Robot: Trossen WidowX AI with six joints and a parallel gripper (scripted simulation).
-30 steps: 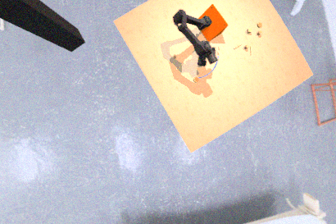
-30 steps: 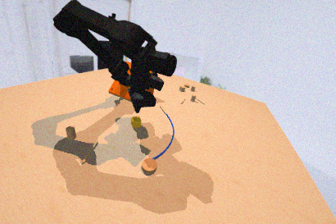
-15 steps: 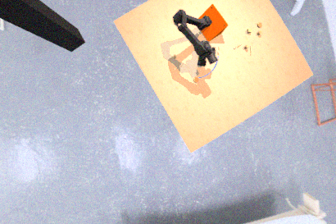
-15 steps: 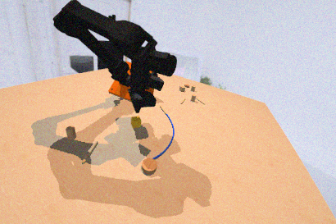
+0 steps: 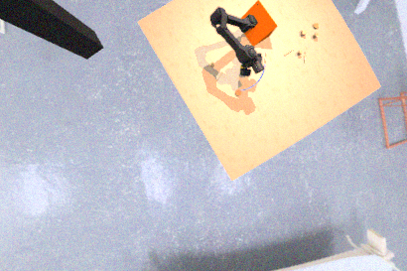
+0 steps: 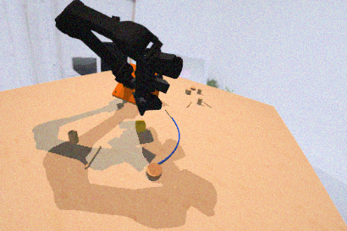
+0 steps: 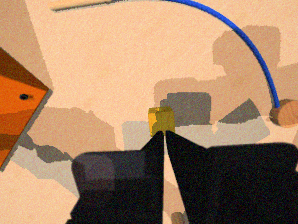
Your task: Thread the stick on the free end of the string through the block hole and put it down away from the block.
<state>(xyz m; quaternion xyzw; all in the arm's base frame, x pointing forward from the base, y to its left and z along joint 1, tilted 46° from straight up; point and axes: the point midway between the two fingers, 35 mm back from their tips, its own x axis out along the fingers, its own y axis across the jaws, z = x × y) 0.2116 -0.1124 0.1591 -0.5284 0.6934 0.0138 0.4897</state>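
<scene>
My gripper tip is 50 mm above the yellow wooden block. The rest, counted from my gripper tip: loose stick 20 mm behind, 190 mm to the right, 60 mm below; round wooden button 130 mm ahead, 120 mm to the right, 50 mm below; short wooden cylinder 120 mm behind, 170 mm to the right, 40 mm below.
</scene>
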